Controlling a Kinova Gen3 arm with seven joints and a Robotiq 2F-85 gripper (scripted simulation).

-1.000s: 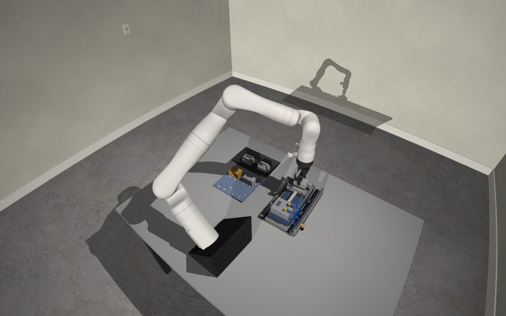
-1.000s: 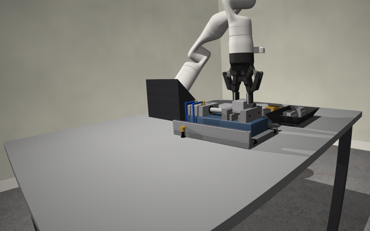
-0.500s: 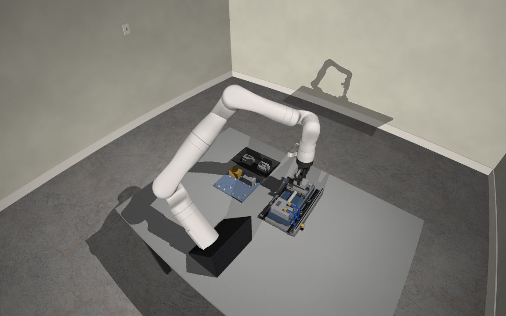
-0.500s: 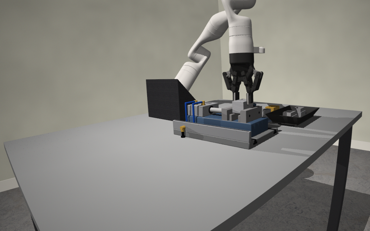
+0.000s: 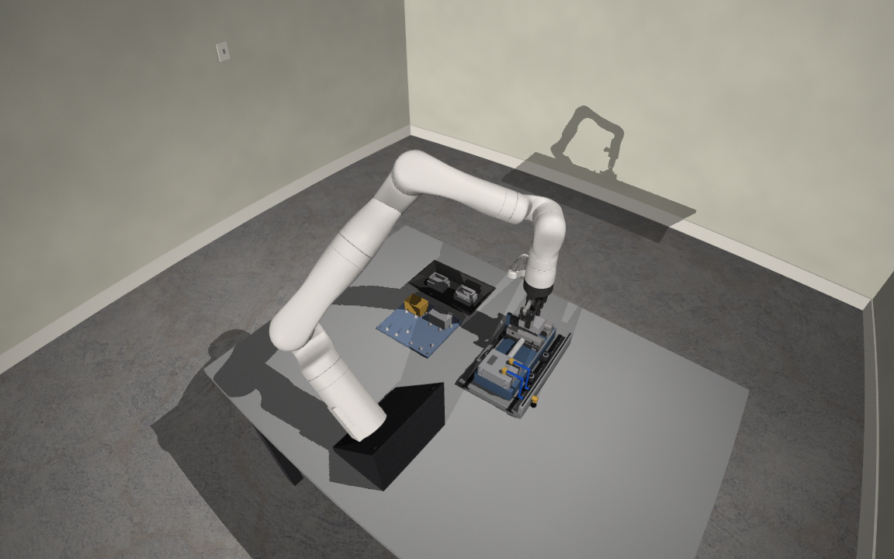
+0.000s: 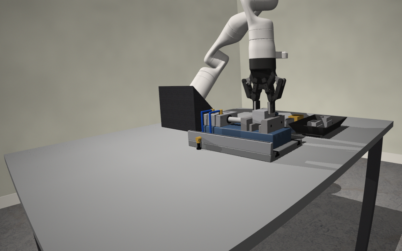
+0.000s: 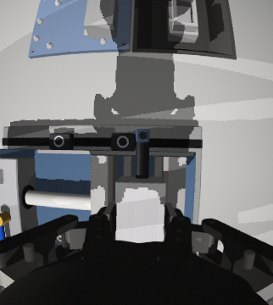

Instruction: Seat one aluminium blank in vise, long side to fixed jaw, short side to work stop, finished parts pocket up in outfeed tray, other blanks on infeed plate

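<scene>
The aluminium blank is 20 mm below my hand. The rest, counted from my hand: brass blank 110 mm behind, 340 mm to the left, 90 mm below.
</scene>
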